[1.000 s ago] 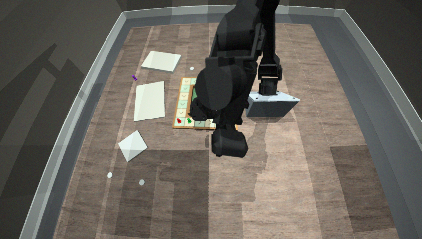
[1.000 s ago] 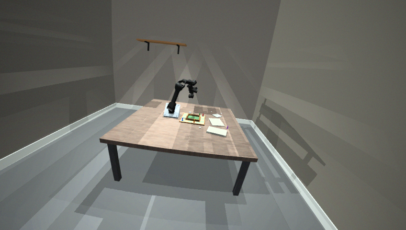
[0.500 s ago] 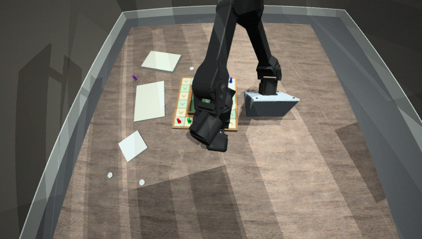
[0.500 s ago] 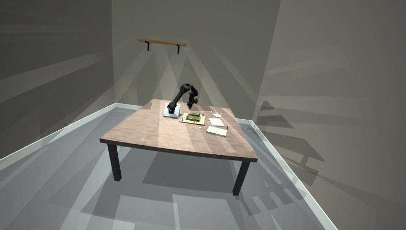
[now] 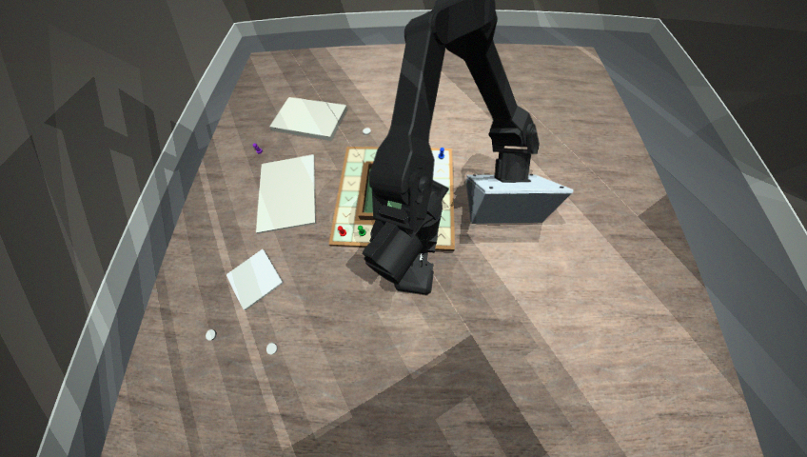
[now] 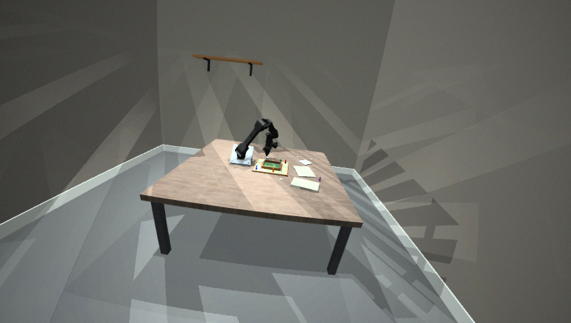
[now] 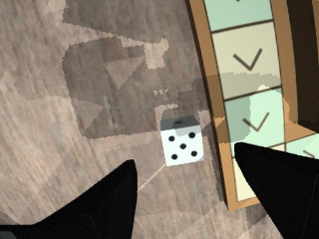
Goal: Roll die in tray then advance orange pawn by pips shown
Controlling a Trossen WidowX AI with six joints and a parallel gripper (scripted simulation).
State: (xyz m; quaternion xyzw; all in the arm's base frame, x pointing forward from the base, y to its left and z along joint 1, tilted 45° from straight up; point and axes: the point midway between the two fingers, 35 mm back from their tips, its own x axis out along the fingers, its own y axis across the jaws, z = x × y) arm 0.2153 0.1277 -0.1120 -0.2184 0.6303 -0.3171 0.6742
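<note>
My gripper tip is 30 mm above the white die. Also, from my gripper tip: green pawn 130 mm ahead, 60 mm to the right, 20 mm below; then red pawn 170 mm ahead, 60 mm to the right, 20 mm below; then blue pawn 70 mm behind, 280 mm to the right, 20 mm below.
</note>
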